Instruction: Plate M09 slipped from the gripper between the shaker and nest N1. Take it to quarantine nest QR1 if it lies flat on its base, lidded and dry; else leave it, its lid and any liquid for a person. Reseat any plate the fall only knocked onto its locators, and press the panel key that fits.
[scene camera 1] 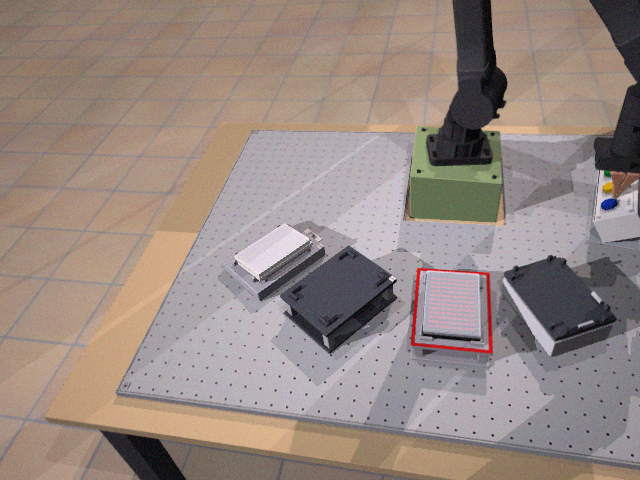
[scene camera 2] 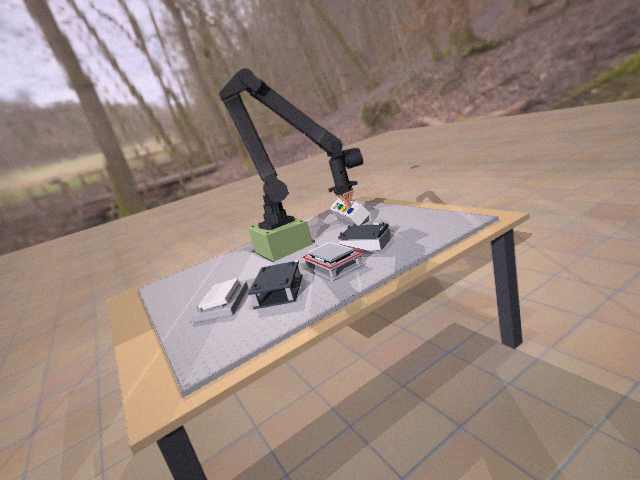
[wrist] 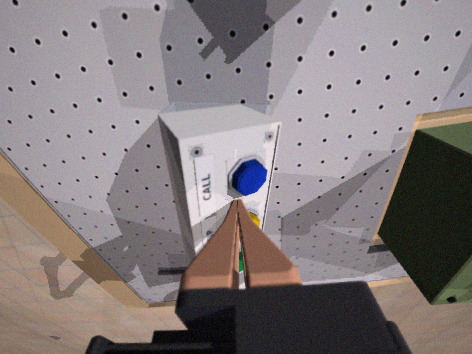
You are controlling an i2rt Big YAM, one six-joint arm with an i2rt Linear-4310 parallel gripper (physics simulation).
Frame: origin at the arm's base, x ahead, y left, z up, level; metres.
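Seen in the pictures: gripper, fingertip midpoint: (scene camera 1: pixel 614 196) (scene camera 2: pixel 348 209) (wrist: pixel 237 205); arm's base, link origin: (scene camera 1: pixel 458 152) (scene camera 2: pixel 276 224).
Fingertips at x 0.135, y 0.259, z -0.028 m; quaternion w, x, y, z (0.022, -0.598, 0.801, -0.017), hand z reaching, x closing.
Offsets run from my fingertips to a thing's top centre. "*": to the spot under its first point.
My gripper (scene camera 1: pixel 615 197) (scene camera 2: pixel 349 207) (wrist: pixel 237 205) is shut and empty. Its copper fingertips are over the white key panel {0.040 m back, 0.033 m left, 0.018 m up} (scene camera 1: pixel 617 227) (scene camera 2: pixel 355 216) (wrist: pixel 220 125), beside the blue key {0.022 m ahead, 0.016 m right, 0.009 m up} (scene camera 1: pixel 608 204) (scene camera 2: pixel 349 210) (wrist: pixel 249 177), marked CALL. Contact is unclear. The yellow key {0.025 m back, 0.003 m left, 0.009 m up} (scene camera 1: pixel 607 187) (wrist: pixel 255 219) and green key {0.071 m back, 0.021 m left, 0.009 m up} (wrist: pixel 241 262) are partly behind the fingers in the wrist view. A plate with pinkish wells {0.218 m ahead, 0.321 m right, 0.009 m down} (scene camera 1: pixel 452 304) (scene camera 2: pixel 330 252) lies flat on the red-edged nest {0.219 m ahead, 0.321 m right, 0.020 m down} (scene camera 1: pixel 415 310) (scene camera 2: pixel 330 267). I cannot read its label or make out a lid. A white plate {0.057 m ahead, 0.632 m right, 0.019 m down} (scene camera 1: pixel 273 250) (scene camera 2: pixel 219 294) sits on the leftmost grey base.
A dark raised stand (scene camera 1: pixel 338 289) (scene camera 2: pixel 273 276) stands between the leftmost base and the red-edged nest. A dark-topped white unit {* 0.214 m ahead, 0.153 m right, 0.011 m down} (scene camera 1: pixel 560 294) (scene camera 2: pixel 364 233) stands right of that nest, near the panel. The arm's green base block (scene camera 1: pixel 454 198) (scene camera 2: pixel 281 240) (wrist: pixel 430 220) is at the rear.
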